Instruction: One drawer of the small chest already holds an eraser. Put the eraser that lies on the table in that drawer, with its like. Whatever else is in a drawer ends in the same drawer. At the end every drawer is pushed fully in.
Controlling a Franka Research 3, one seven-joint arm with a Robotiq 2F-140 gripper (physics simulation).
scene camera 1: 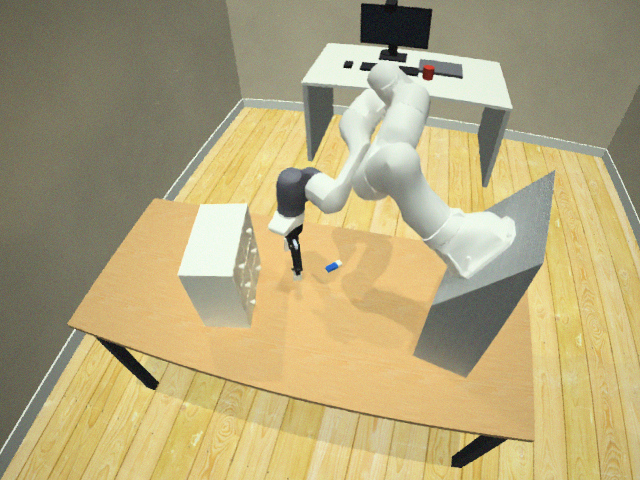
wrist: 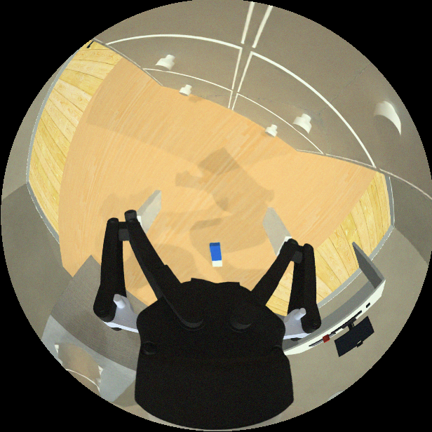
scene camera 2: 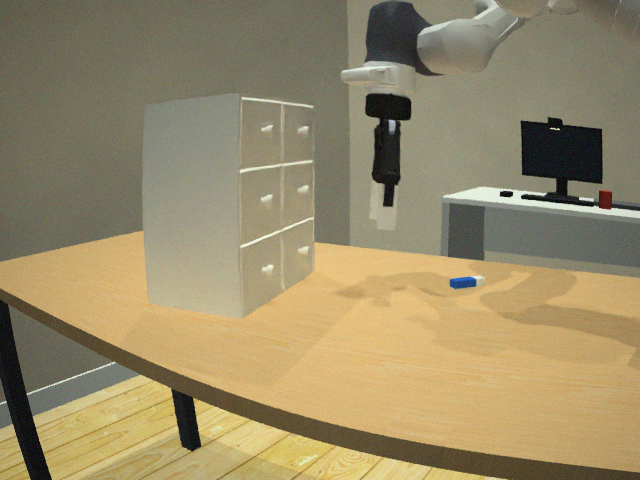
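Observation:
A white chest stands on the table, with two columns of three drawers, each with a small knob. All its drawers look shut, and what they hold is hidden. An eraser, blue with a white end, lies flat on the table, apart from the chest on its knob side. My gripper is open and empty, pointing down. It hangs above the table in front of the drawer fronts, between the chest and the eraser in the scene views, touching neither.
The wooden table bears the chest and the arm's grey mount. Behind it stands a white desk with a monitor and a red cup.

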